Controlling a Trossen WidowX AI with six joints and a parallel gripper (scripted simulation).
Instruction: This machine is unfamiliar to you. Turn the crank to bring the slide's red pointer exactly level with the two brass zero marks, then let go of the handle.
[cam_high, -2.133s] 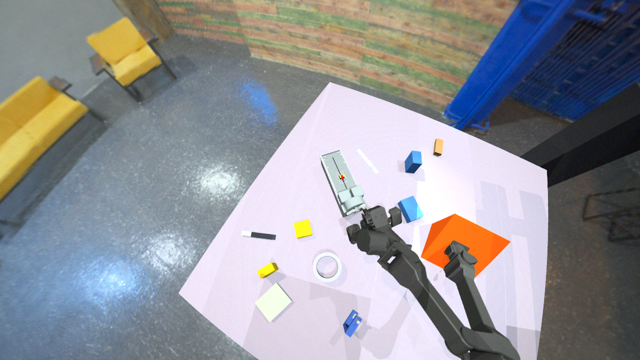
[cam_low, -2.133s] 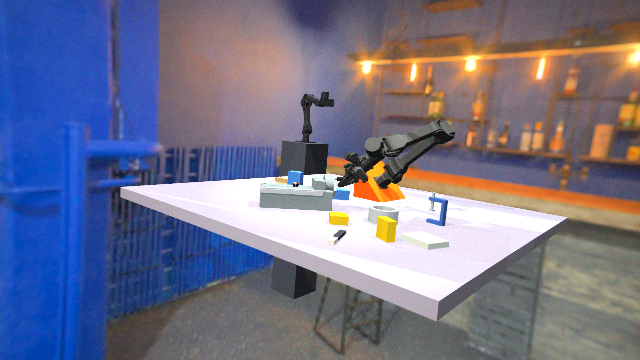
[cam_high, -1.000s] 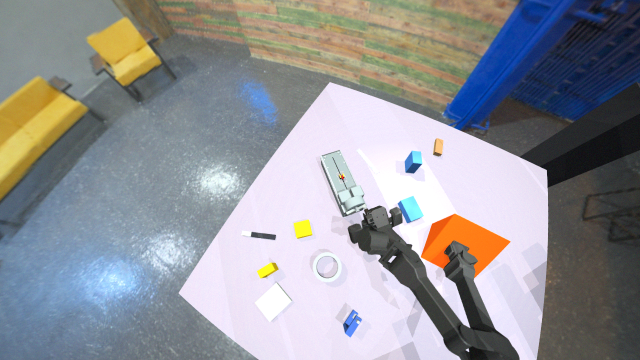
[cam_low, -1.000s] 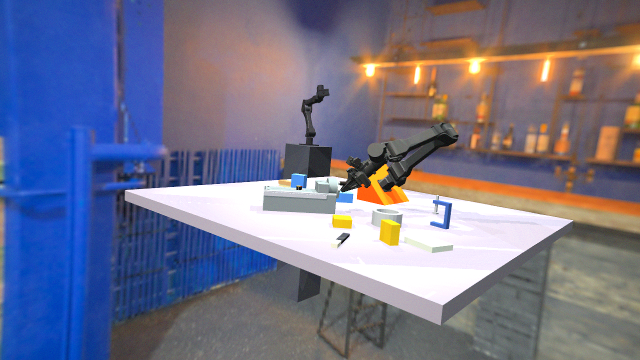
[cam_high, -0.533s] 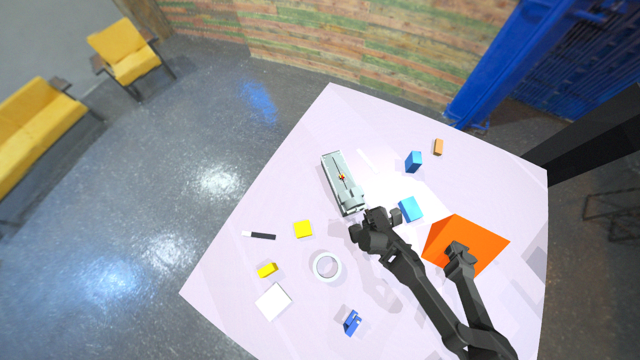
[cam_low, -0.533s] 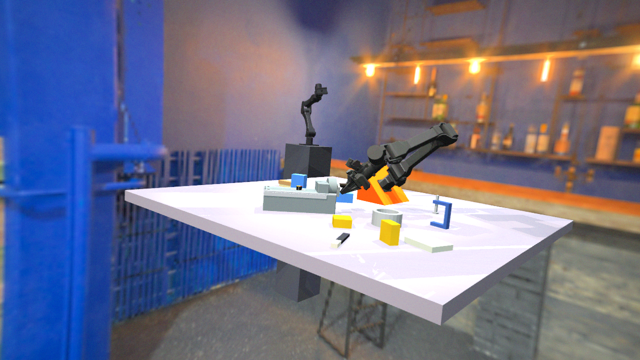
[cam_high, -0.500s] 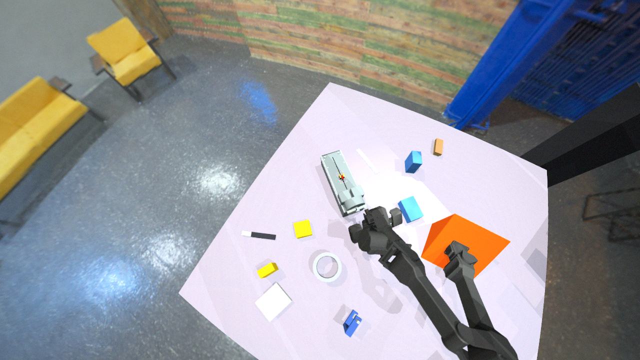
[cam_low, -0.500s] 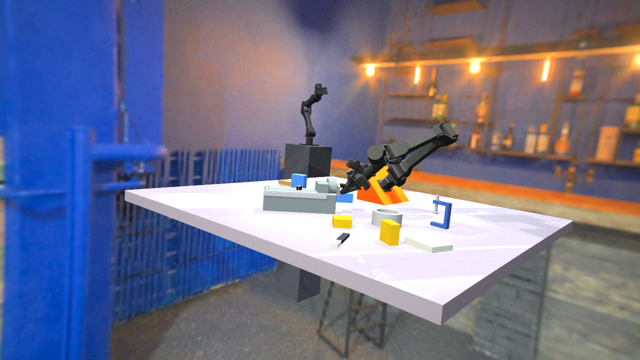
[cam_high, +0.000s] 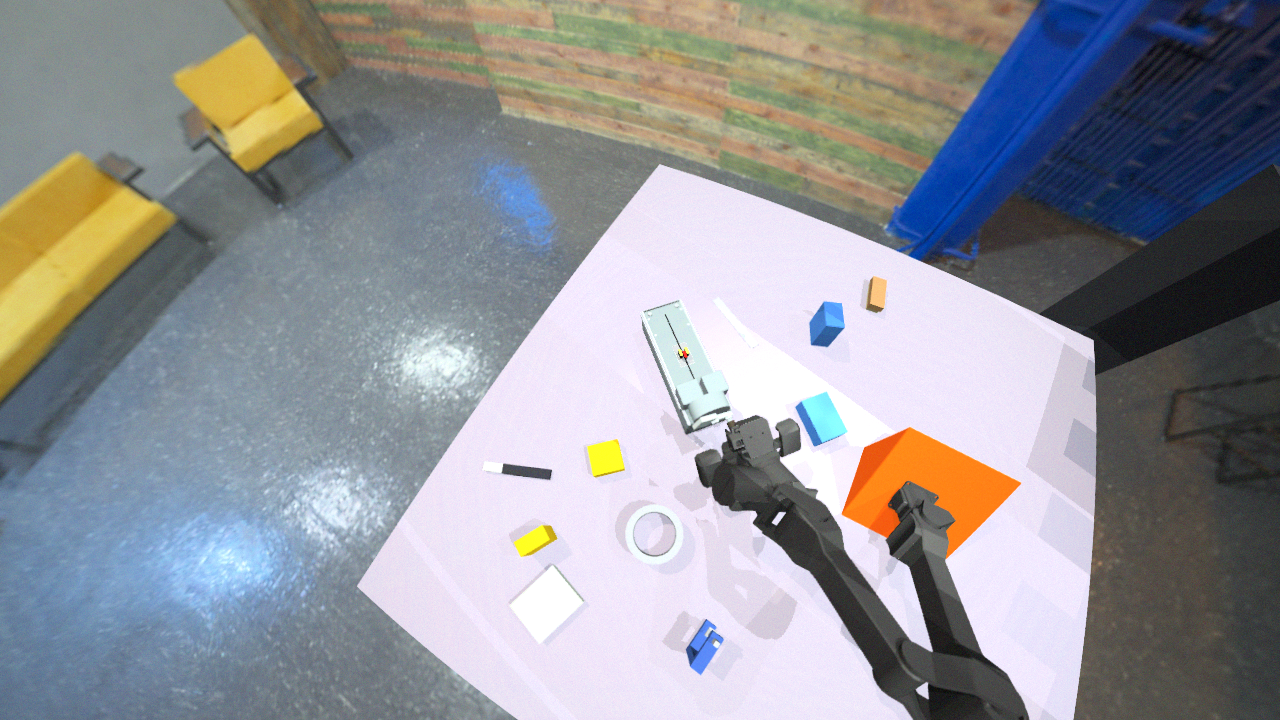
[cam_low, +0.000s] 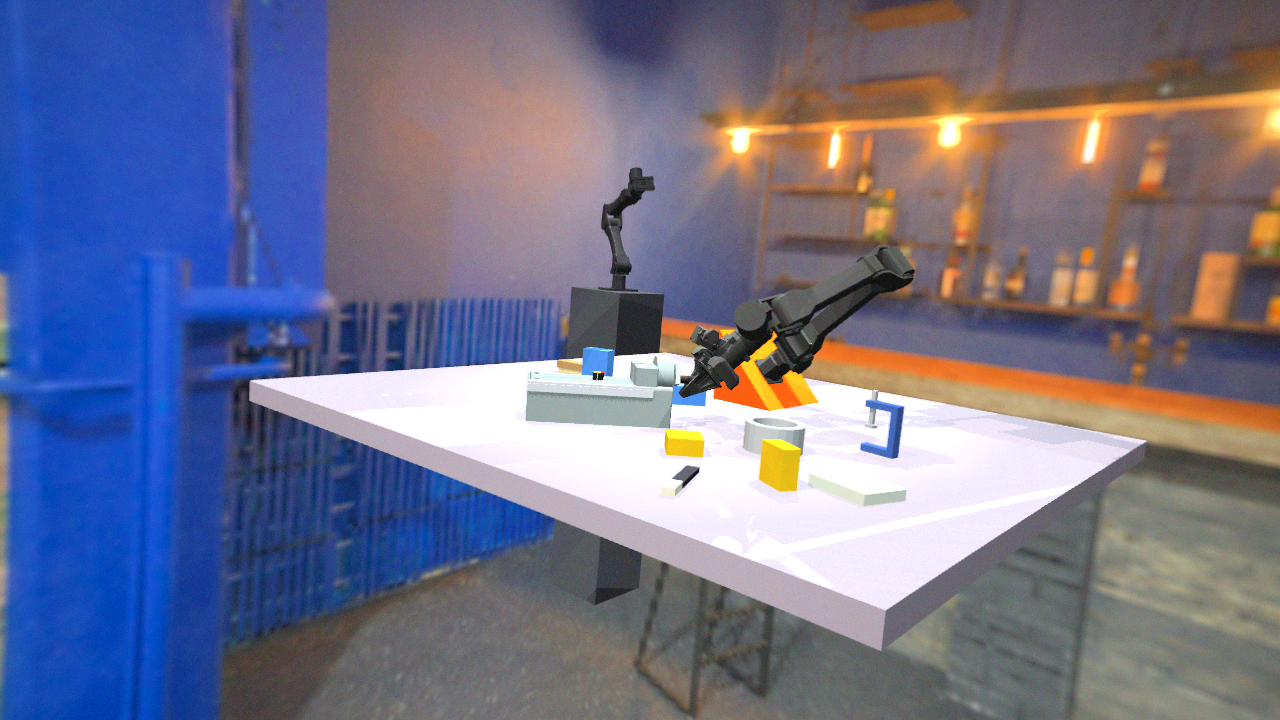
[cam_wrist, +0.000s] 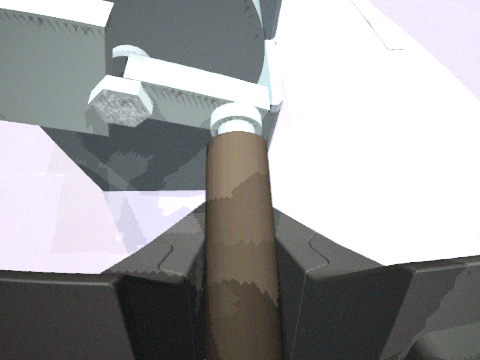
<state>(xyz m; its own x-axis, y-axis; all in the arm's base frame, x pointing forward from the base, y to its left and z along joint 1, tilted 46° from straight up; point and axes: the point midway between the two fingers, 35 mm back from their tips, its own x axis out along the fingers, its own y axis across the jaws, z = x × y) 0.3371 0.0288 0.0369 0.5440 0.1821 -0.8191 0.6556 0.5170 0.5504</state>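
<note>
My gripper tip is 10 mm past the brown crank handle, 10 mm to the right of it and 30 mm below it. From my gripper tip the other things lie so: metal strip 90 mm ahead, 250 mm to the right, 50 mm below; then blue clamp 120 mm behind, 350 mm to the left; then red pointer 140 mm ahead, 80 mm to the right, 30 mm above.
</note>
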